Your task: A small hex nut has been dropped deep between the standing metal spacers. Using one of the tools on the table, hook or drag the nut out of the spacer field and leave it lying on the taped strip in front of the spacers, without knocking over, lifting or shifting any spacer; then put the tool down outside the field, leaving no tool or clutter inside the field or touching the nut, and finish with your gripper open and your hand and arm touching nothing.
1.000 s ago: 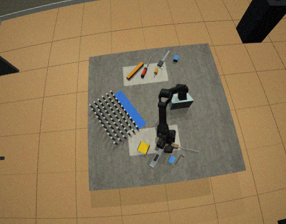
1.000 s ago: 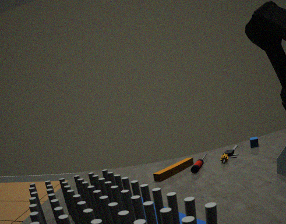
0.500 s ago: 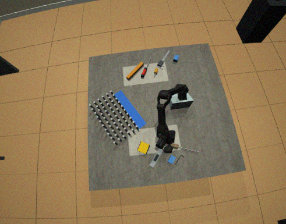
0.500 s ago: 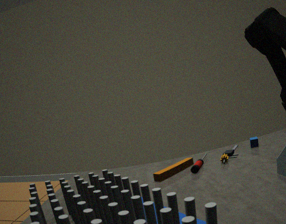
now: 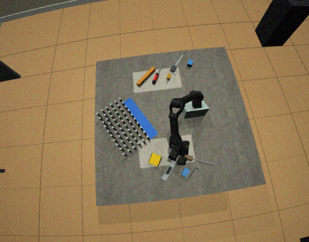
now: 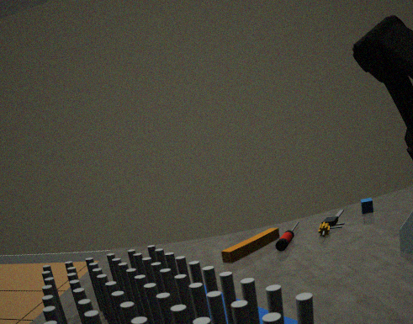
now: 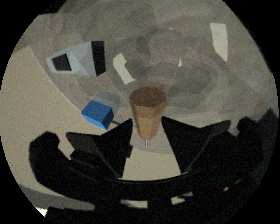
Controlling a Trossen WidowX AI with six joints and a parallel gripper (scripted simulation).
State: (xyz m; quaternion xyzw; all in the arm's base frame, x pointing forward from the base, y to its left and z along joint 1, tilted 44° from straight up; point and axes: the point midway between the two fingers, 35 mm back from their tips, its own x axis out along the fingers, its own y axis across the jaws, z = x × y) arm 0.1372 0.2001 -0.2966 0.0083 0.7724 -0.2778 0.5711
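Now: gripper tip 100 mm past the hook tool and 40 mm to the right of it. Round my gripper tip: grey flat tool 150 mm ahead, 80 mm to the left; yellow block 240 mm ahead, 10 mm to the right; blue taped strip 340 mm ahead, 370 mm to the right, 20 mm below.
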